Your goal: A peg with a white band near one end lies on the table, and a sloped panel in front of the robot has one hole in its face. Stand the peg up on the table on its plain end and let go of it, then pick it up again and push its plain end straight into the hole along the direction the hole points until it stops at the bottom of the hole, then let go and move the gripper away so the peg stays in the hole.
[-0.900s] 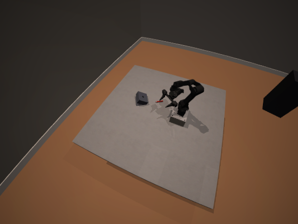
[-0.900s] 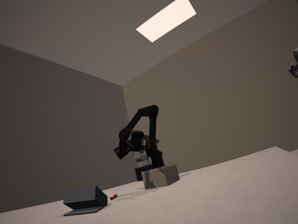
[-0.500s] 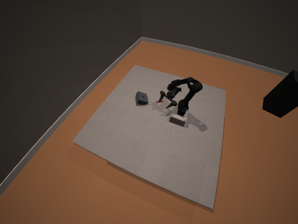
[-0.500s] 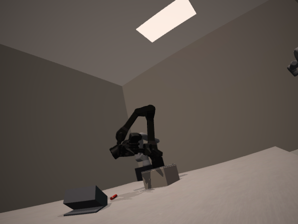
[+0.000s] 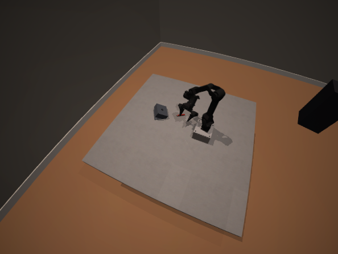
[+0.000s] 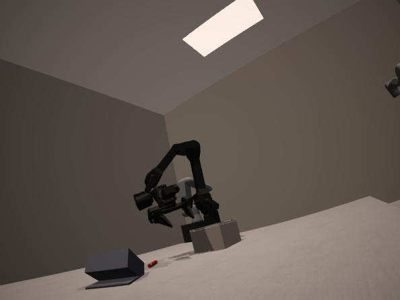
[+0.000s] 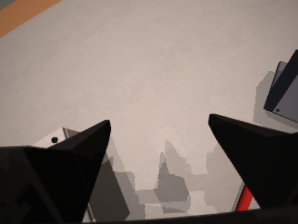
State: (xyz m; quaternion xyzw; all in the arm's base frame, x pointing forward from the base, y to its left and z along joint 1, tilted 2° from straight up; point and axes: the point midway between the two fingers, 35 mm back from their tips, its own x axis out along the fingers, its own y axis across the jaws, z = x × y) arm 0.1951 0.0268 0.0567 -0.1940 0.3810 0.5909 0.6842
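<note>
Right now my gripper tip is 10 cm short of the red peg, 10 cm to the left of it and 13 cm above it. The rest, counted from my gripper tip: sloped panel: 26 cm ahead, 2 cm to the right, 10 cm below.
</note>
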